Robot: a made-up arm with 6 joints.
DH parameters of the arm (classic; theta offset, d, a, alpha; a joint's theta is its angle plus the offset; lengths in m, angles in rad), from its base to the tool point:
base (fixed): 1.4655 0 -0.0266 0
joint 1: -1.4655 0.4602 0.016 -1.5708
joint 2: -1.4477 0 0.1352 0
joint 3: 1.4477 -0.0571 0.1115 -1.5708
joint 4: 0 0.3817 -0.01 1.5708
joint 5: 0 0.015 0.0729 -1.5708
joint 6: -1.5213 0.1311 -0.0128 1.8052
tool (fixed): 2.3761 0.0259 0 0
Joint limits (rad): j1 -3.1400..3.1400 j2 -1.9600..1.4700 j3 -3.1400..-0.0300 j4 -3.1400..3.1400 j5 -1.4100..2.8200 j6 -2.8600..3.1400
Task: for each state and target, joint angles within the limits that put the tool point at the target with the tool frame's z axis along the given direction. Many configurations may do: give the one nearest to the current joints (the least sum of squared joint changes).
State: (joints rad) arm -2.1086 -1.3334 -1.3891 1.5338 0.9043 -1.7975
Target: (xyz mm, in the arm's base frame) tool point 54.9 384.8 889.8 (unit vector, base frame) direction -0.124 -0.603 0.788
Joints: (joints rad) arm -1.5812 -1.7118 -1.7403 1.8475 1.3952 -2.3057
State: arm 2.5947 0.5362 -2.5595 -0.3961 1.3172 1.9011
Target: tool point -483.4 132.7 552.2 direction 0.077 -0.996 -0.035
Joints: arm 2.9641 0.5023 -2.1176 -0.3365 1.7981 1.1932
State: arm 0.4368 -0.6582 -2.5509 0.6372 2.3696 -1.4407
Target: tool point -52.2 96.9 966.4 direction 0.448 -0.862 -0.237
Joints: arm -0.4371 -0.6303 -2.4765 1.3247 2.0812 -1.2291
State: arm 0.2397 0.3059 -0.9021 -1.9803 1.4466 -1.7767
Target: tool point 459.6 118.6 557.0 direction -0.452 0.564 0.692
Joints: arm 0.6967 -0.2822 -0.7671 -2.0546 1.8960 -1.1647
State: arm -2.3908 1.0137 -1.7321 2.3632 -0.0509 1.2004
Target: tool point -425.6 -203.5 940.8 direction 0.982 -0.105 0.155
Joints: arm -2.6915 0.2515 -2.3016 1.8560 0.5526 0.3257
